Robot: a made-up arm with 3 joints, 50 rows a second.
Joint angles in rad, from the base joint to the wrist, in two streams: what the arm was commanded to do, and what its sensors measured. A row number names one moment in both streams.
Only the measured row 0 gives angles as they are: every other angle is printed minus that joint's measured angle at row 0.
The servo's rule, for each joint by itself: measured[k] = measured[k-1] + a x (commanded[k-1-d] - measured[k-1]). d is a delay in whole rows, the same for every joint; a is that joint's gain. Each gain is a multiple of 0.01, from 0.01 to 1. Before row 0 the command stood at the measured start. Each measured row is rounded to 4 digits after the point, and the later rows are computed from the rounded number. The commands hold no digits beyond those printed.
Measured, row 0:
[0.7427 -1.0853 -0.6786]
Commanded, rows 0 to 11:
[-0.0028 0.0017 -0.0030]
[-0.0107 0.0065 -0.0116]
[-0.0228 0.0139 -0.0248]
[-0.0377 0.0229 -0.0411]
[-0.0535 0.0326 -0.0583]
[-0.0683 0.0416 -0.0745]
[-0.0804 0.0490 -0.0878]
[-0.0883 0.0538 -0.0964]
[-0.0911 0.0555 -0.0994]
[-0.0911 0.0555 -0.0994]
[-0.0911 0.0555 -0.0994]
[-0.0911 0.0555 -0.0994]
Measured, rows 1 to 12:
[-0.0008 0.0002 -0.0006]
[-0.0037 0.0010 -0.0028]
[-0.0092 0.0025 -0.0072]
[-0.0175 0.0049 -0.0140]
[-0.0279 0.0082 -0.0229]
[-0.0396 0.0122 -0.0332]
[-0.0514 0.0166 -0.0441]
[-0.0621 0.0211 -0.0546]
[-0.0705 0.0252 -0.0636]
[-0.0765 0.0288 -0.0708]
[-0.0807 0.0320 -0.0765]
[-0.0837 0.0348 -0.0811]
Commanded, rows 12 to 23:
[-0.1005 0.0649 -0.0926]
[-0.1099 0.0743 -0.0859]
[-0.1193 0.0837 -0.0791]
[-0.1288 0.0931 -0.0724]
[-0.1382 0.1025 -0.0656]
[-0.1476 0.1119 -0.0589]
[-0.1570 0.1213 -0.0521]
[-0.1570 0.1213 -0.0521]
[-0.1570 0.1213 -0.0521]
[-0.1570 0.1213 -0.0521]
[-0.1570 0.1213 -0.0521]
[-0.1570 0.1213 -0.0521]
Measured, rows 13 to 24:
[-0.0886 0.0384 -0.0834]
[-0.0948 0.0427 -0.0839]
[-0.1019 0.0476 -0.0829]
[-0.1097 0.0531 -0.0808]
[-0.1180 0.0590 -0.0778]
[-0.1266 0.0653 -0.0740]
[-0.1354 0.0720 -0.0696]
[-0.1417 0.0779 -0.0661]
[-0.1461 0.0831 -0.0633]
[-0.1493 0.0877 -0.0611]
[-0.1515 0.0917 -0.0593]
[-0.1531 0.0953 -0.0579]

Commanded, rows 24 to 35:
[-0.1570 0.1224 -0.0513]
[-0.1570 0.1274 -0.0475]
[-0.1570 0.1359 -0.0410]
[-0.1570 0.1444 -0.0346]
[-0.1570 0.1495 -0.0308]
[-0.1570 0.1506 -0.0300]
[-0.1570 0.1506 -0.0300]
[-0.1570 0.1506 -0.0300]
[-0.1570 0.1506 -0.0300]
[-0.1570 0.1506 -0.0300]
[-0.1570 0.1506 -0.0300]
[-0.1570 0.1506 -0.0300]
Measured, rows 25 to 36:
[-0.1542 0.0986 -0.0566]
[-0.1550 0.1021 -0.0548]
[-0.1556 0.1062 -0.0520]
[-0.1560 0.1108 -0.0485]
[-0.1563 0.1154 -0.0450]
[-0.1565 0.1196 -0.0420]
[-0.1566 0.1233 -0.0396]
[-0.1567 0.1266 -0.0377]
[-0.1568 0.1295 -0.0362]
[-0.1569 0.1320 -0.0350]
[-0.1569 0.1342 -0.0340]
[-0.1569 0.1362 -0.0332]

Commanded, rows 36 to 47:
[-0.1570 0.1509 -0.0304]
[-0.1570 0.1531 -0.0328]
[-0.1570 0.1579 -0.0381]
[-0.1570 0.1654 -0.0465]
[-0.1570 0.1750 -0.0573]
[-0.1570 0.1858 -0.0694]
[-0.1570 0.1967 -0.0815]
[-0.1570 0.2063 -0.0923]
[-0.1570 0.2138 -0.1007]
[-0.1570 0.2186 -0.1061]
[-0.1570 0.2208 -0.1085]
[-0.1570 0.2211 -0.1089]
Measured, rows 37 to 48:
[-0.1569 0.1380 -0.0326]
[-0.1569 0.1398 -0.0326]
[-0.1569 0.1420 -0.0337]
[-0.1569 0.1448 -0.0363]
[-0.1569 0.1484 -0.0405]
[-0.1569 0.1529 -0.0463]
[-0.1569 0.1582 -0.0533]
[-0.1569 0.1640 -0.0611]
[-0.1569 0.1700 -0.0690]
[-0.1569 0.1758 -0.0764]
[-0.1569 0.1812 -0.0828]
[-0.1569 0.1860 -0.0880]

